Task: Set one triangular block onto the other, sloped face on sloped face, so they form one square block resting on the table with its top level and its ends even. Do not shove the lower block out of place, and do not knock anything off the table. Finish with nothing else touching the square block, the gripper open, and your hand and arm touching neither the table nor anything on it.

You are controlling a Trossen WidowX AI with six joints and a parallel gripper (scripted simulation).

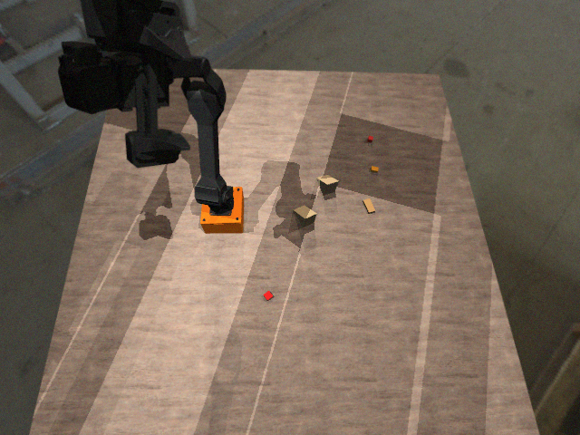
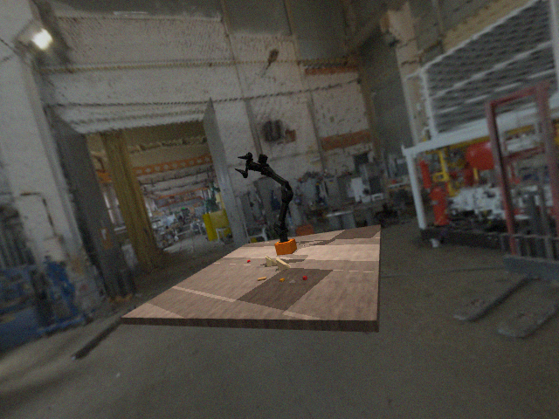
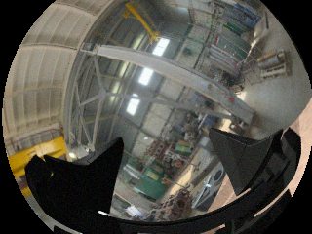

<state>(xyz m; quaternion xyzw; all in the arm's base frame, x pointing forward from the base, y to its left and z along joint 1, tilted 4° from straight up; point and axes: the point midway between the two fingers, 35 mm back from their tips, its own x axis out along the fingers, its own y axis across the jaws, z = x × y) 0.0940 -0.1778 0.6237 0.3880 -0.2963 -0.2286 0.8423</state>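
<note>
The tan triangular block lies 71 cm below my gripper tip, 32 cm to the left of it and 26 cm ahead of it. Round my gripper tip: orange cube 72 cm below, 43 cm ahead, 41 cm to the left; then tan slab 72 cm below, 40 cm ahead, 27 cm to the left.
</note>
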